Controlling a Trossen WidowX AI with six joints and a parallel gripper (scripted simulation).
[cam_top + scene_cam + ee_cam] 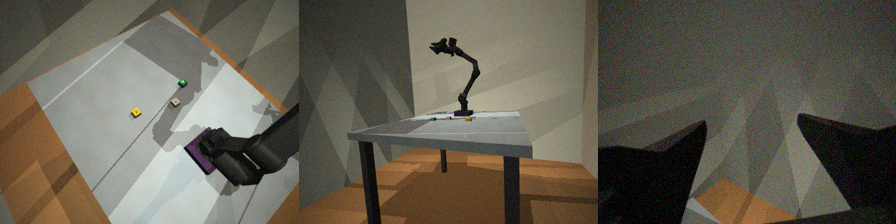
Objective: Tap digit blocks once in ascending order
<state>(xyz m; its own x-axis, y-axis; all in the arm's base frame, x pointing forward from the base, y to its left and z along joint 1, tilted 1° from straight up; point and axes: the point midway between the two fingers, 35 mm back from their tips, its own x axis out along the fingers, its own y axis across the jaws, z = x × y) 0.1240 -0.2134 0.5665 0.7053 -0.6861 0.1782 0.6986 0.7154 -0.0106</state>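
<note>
Now: gripper tip 100 mm short of the white block, 190 mm to the right of it and 610 mm above it. Round my gripper tip: yellow block (150 mm ahead, 370 mm to the left, 610 mm below); then green block (160 mm ahead, 90 mm to the left, 610 mm below).
</note>
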